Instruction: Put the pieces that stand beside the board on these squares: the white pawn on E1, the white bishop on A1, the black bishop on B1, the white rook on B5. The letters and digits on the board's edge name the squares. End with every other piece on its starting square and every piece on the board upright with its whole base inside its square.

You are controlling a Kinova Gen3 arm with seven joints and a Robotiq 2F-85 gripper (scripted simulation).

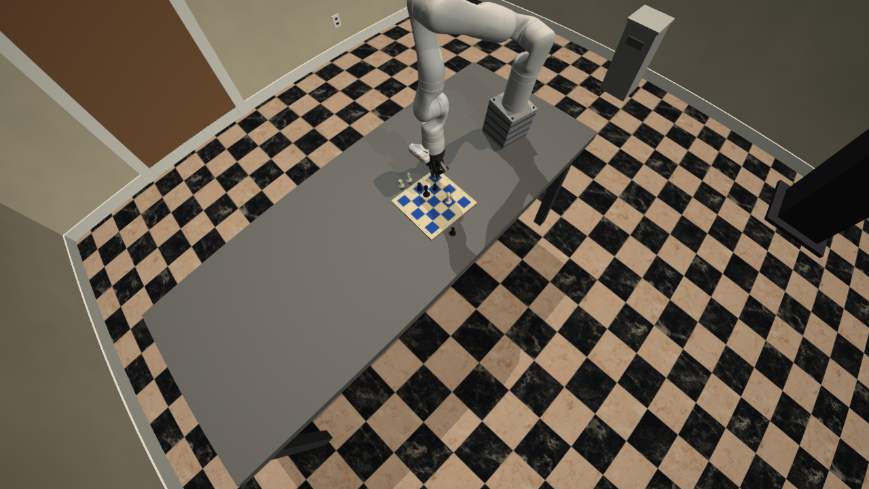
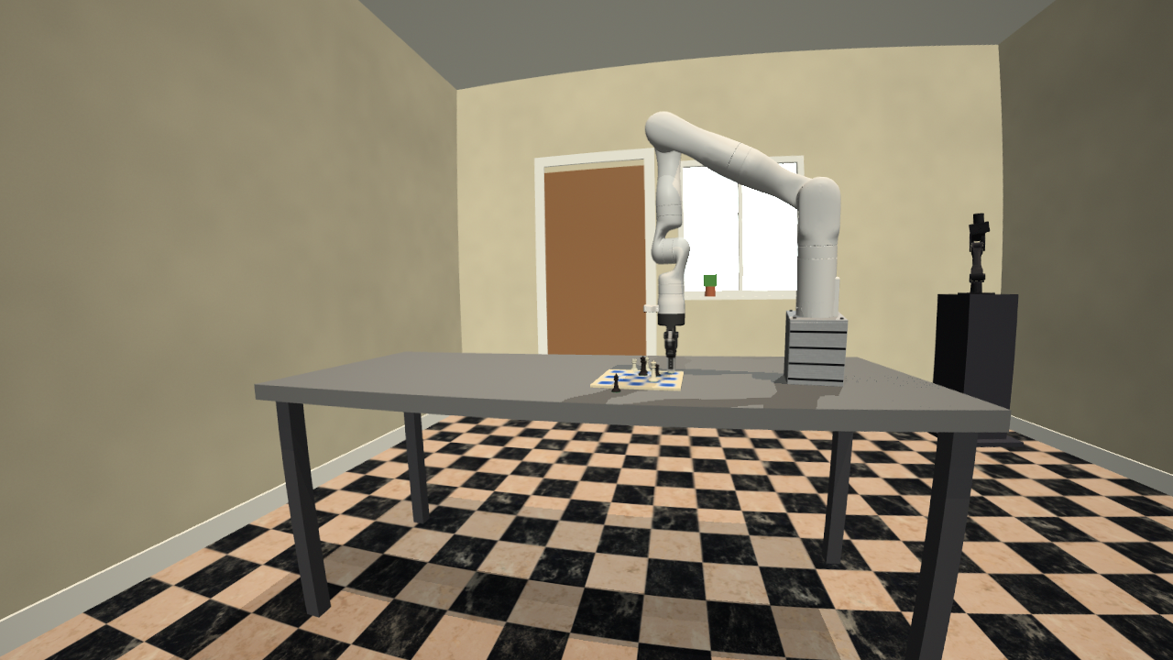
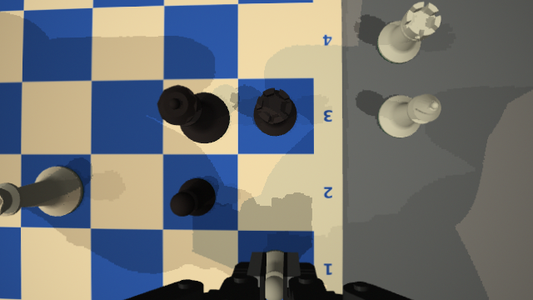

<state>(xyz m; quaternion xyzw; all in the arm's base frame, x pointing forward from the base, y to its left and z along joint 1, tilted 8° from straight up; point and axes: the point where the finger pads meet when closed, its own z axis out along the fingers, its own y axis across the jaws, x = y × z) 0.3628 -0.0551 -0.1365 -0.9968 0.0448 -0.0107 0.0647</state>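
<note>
The white pawn lies 1 cm below my hand. Round my hand: tall black piece (8 cm ahead, 3 cm to the left); chessboard (8 cm ahead, 7 cm to the left, 3 cm below); black pawn (4 cm to the left, 4 cm ahead, 1 cm below).
</note>
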